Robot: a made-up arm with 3 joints.
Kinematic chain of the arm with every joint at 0, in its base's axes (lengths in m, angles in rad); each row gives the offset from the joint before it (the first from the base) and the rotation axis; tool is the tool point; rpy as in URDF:
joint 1: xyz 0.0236 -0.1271 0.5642 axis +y
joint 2: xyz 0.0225 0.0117 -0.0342 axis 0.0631 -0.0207 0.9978
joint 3: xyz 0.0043 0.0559 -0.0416 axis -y
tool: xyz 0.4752 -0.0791 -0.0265 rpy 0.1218 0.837 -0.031
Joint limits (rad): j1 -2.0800..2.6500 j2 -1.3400..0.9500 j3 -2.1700..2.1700
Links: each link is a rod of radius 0.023 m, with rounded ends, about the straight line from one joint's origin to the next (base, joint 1, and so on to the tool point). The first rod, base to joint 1, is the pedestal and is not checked.
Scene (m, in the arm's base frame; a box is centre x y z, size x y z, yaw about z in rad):
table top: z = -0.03
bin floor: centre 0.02 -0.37 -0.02 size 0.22 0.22 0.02 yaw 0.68
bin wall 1: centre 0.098 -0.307 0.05 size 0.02 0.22 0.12 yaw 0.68
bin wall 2: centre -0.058 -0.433 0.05 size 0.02 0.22 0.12 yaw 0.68
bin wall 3: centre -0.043 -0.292 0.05 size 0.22 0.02 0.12 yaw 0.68
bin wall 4: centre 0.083 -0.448 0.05 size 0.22 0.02 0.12 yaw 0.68
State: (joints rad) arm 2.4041 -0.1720 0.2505
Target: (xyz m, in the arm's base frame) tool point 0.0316 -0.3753 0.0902
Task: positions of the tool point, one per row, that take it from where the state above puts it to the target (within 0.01 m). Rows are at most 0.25 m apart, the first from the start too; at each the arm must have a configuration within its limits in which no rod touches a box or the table.
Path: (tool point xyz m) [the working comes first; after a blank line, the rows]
Joints at the target: 0.7043 -0.6371 -0.5772
Straight joint move there: touches bin wall 2, bin wall 3.

1: -0.1538 -0.3114 0.1644
2: 0.0316 -0.3753 0.1807
3: 0.0242 -0.4051 0.1795
4: 0.0156 -0.4203 0.1690
5: 0.0110 -0.4203 0.1489
6: 0.0151 -0.4050 0.1211
7: 0.0316 -0.3753 0.0902

